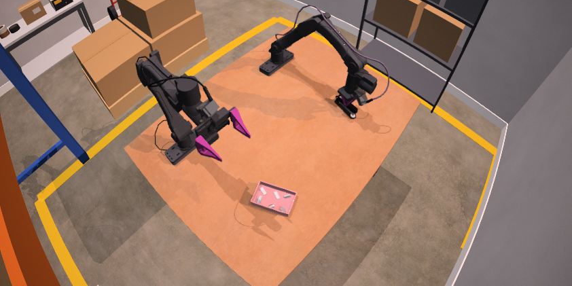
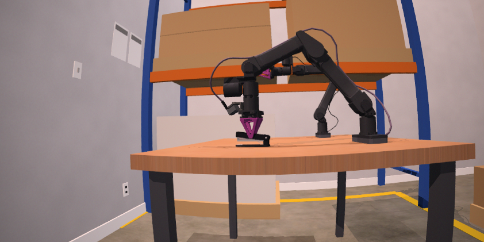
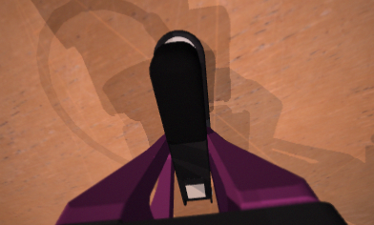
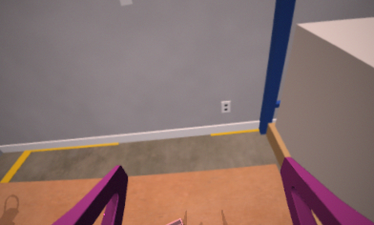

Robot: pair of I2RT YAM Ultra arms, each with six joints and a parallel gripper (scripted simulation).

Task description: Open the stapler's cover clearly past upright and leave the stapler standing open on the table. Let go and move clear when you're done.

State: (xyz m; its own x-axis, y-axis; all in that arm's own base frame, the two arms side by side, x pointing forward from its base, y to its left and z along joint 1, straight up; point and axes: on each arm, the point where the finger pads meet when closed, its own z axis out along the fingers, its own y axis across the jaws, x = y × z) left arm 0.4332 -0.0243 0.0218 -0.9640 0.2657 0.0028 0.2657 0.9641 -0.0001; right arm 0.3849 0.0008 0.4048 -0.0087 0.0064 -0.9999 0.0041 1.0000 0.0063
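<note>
Right now my left hand is 10 mm above the black stapler. The rest, counted from my left hand: pink tray (540 mm to the right, 30 mm below).
</note>
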